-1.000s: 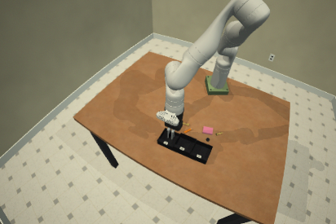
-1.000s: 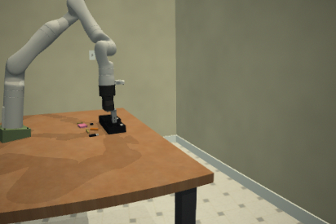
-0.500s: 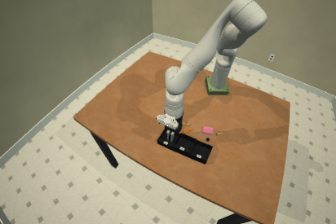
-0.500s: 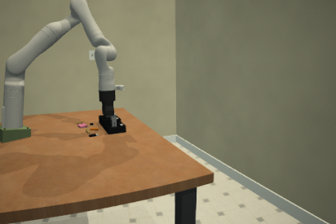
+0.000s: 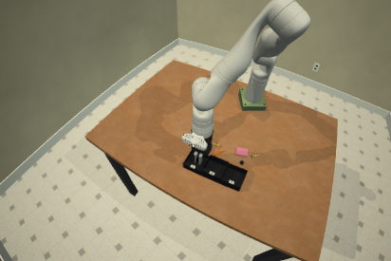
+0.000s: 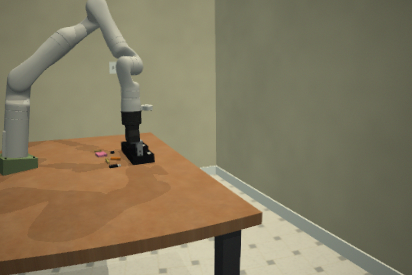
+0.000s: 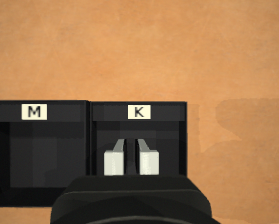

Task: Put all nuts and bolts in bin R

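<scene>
The black bin tray is 1 cm ahead of my hand, 8 cm to the left of it and 1 cm below it. Round my hand: dark hex nut: 7 cm behind, 17 cm to the left, 3 cm below; black USB stick: 11 cm behind, 4 cm to the right, 3 cm below; orange marker: 9 cm behind, 6 cm to the left, 3 cm below.
</scene>
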